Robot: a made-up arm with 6 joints. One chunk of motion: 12 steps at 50 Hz.
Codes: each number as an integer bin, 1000 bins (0 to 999) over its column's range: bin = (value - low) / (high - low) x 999, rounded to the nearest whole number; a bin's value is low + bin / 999 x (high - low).
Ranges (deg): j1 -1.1..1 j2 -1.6..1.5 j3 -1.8..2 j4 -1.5..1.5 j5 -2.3..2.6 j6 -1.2..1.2
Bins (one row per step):
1: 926 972 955 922 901 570
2: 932 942 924 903 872 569
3: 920 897 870 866 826 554
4: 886 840 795 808 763 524
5: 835 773 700 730 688 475
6: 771 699 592 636 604 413
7: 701 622 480 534 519 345
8: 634 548 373 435 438 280
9: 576 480 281 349 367 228
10: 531 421 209 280 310 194
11: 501 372 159 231 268 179
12: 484 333 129 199 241 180
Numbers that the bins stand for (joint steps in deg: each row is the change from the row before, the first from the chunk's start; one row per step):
1: 0.847 1.416 1.833 1.269 2.119 0.169
2: 0.859 1.323 1.715 1.212 1.977 0.167
3: 0.834 1.183 1.509 1.101 1.751 0.131
4: 0.762 1.007 1.224 0.926 1.442 0.059
5: 0.655 0.799 0.863 0.692 1.075 -0.059
6: 0.521 0.569 0.452 0.410 0.663 -0.208
7: 0.374 0.330 0.026 0.104 0.246 -0.371
8: 0.233 0.101 -0.381 -0.194 -0.152 -0.527
9: 0.111 -0.111 -0.731 -0.452 -0.500 -0.652
10: 0.016 -0.294 -1.005 -0.659 -0.779 -0.734
11: -0.047 -0.446 -1.195 -0.806 -0.985 -0.770
12: -0.083 -0.567 -1.309 -0.902 -1.118 -0.768

